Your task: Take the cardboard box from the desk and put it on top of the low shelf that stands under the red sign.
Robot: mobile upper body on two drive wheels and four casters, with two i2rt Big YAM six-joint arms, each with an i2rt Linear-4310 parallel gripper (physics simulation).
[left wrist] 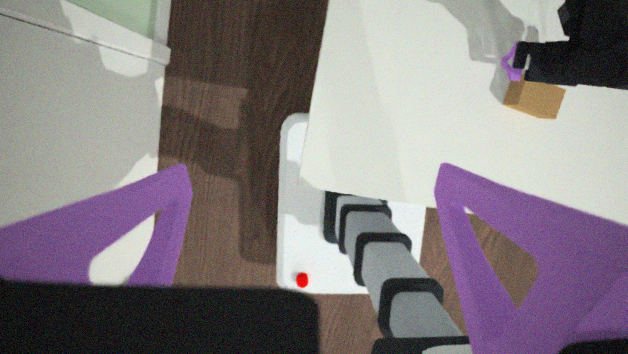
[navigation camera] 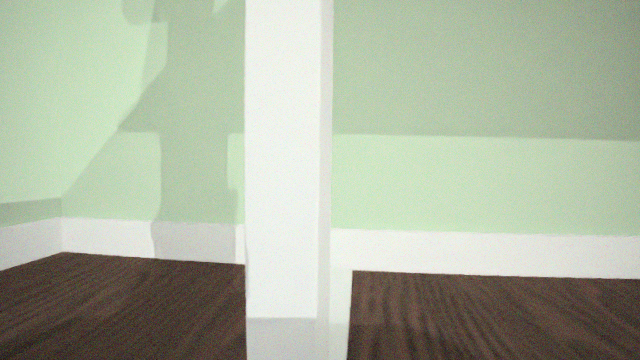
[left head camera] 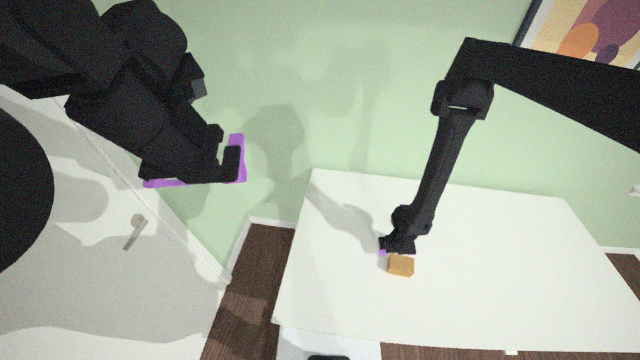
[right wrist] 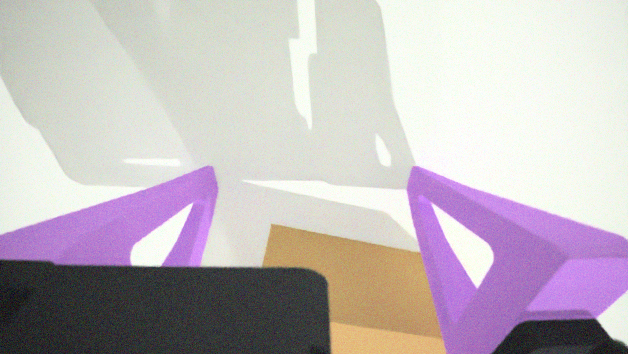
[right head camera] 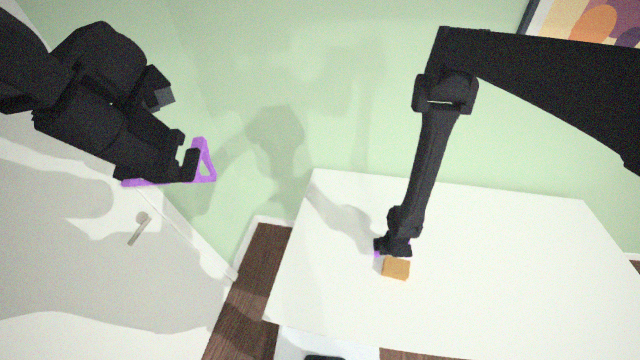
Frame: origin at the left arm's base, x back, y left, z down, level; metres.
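Seen in the pictures: left gripper, fingertip midpoint: point(left wrist: 313, 177) point(left head camera: 217, 179) point(right head camera: 192, 179); right gripper, fingertip midpoint: point(left wrist: 523, 63) point(left head camera: 391, 251) point(right wrist: 312, 177) point(right head camera: 388, 253).
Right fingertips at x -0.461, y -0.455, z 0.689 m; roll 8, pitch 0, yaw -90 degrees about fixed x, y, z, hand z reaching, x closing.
Observation:
Offsets run from my right fingertips to a thing's middle. "spot": to the spot under its first point. Level surfaces: height alone.
The small orange-brown cardboard box @[dx +0.067, dy -0.016, dz -0.024 m] point(left head camera: 400, 266) point(right head camera: 396, 269) point(left wrist: 536, 100) point(right wrist: 370, 285) sits on the white desk @[dz +0.001 m] point(left head camera: 500, 280) point(right head camera: 490, 290) point(left wrist: 400, 100). My right gripper point(right wrist: 312, 177) is open and low over the desk, right beside the box on the wall side. In the right wrist view the box shows at the bottom, partly hidden by the gripper's body and one finger. My left gripper point(left wrist: 313, 177) is open and empty, high up to the left of the desk. The low shelf and the red sign do not show in these views.
A white door with a handle @[spot: dx +0.085, dy +0.919, dz -0.212 m] point(left head camera: 135, 231) point(right head camera: 139, 229) stands at the left. A green wall point(left head camera: 340, 125) runs behind the desk, with a framed picture point(left head camera: 580, 35) at the upper right. A white post point(navigation camera: 282, 150) stands before the wall in the navigation view.

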